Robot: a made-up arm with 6 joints.
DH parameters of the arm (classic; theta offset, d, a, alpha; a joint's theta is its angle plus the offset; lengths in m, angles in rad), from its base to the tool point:
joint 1: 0 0.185 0 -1.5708
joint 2: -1.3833 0 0.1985 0
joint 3: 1.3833 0 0.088 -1.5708
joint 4: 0 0.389 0 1.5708
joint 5: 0 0 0.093 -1.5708
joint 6: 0 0.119 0 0
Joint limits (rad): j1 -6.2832..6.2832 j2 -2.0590..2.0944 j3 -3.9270..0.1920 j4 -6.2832..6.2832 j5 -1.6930..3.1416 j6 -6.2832..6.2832
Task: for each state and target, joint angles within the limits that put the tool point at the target. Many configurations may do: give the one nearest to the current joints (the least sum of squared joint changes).
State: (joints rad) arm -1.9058 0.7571 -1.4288 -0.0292 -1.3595 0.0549
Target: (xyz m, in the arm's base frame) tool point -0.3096 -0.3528 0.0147
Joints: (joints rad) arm -2.2691 0.9528 -1.1961 0.0783 -1.4175 0.0549
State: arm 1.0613 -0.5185 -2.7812 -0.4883 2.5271 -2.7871
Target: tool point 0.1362 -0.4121 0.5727
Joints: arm 1.6513 -0.9762 -3.0715 -0.7515 2.3340 -2.7871
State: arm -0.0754 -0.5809 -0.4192 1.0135 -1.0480 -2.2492
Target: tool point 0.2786 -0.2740 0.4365
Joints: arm -0.4568 -0.5051 -0.7989 0.9563 -0.8279 -2.2492
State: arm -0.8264 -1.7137 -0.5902 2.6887 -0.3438 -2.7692
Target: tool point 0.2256 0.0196 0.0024
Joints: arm 0.0844 -1.1765 0.1920 3.1462 -0.1912 -2.7692
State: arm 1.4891 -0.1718 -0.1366 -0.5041 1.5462 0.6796
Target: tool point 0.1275 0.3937 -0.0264
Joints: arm 1.3455 0.1580 -0.8055 -0.6007 1.1027 0.6796
